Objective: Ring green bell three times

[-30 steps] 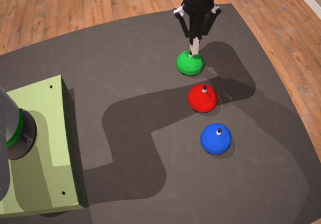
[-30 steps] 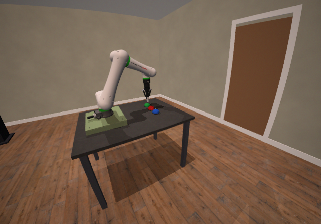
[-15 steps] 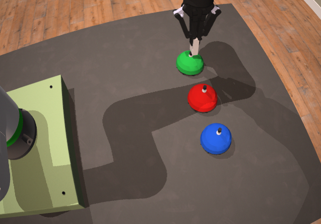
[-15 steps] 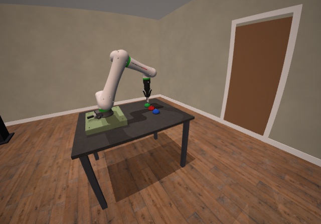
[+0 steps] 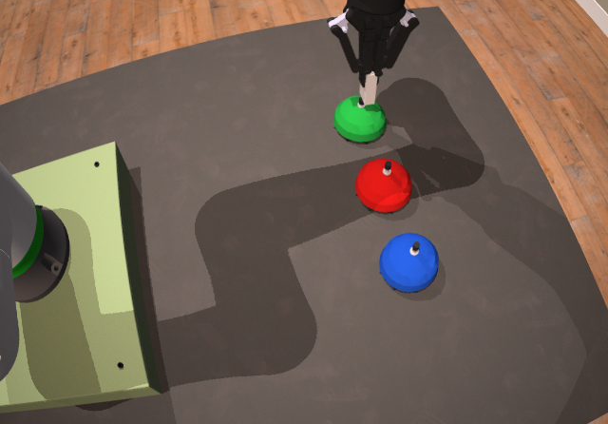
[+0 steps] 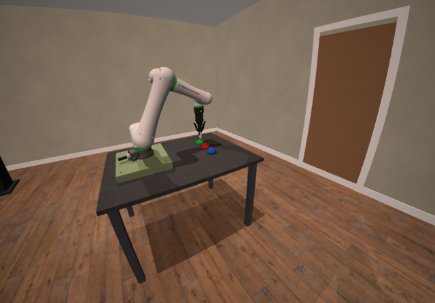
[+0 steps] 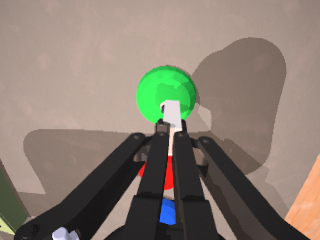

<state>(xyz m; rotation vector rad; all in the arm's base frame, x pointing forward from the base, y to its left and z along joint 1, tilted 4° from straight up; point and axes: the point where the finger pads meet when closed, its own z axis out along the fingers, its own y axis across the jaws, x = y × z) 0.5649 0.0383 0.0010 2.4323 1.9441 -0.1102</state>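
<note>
Right now the green bell is 10 mm behind my hand and 60 mm below it. From my hand the other things lie so: red bell 40 mm behind, 120 mm to the right, 50 mm below; blue bell 60 mm behind, 250 mm to the right, 50 mm below.
</note>
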